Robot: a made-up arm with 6 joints.
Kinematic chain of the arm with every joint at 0, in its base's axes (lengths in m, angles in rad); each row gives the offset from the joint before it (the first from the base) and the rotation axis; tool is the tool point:
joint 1: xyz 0 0 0.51 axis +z
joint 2: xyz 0.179 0 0 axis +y
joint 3: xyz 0 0 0.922 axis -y
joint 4: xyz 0 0 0.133 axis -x
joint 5: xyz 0.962 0 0 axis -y
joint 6: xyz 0.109 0 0 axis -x
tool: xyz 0 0 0
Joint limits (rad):
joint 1: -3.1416..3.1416
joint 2: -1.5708..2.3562
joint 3: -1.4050..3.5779
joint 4: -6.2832..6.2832
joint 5: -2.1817..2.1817
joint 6: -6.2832..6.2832
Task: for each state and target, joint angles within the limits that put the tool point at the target. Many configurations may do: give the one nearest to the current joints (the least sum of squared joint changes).
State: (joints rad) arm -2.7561 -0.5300 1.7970 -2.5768 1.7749 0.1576
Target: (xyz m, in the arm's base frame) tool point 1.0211 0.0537 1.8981
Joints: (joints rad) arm -3.1416 -0.5503 1.8489 -2.6098 1.8101 0.1576
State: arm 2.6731 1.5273 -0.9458 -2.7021 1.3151 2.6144
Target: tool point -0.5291 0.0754 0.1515
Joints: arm 3.0715 0.9561 -1.0687 -2.7812 1.4502 2.6144
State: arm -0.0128 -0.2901 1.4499 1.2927 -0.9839 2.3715
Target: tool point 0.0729 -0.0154 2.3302
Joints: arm 0.4461 -0.5027 0.6574 1.0460 -0.5015 2.3715
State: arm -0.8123 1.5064 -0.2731 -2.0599 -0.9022 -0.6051
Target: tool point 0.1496 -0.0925 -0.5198
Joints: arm -0.9481 2.0233 -0.6435 -2.0798 -0.7893 -0.6051
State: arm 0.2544 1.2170 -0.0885 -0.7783 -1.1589 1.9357
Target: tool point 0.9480 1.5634 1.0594
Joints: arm 0.9859 0.7652 0.5821 -0.8575 -1.0793 1.9357
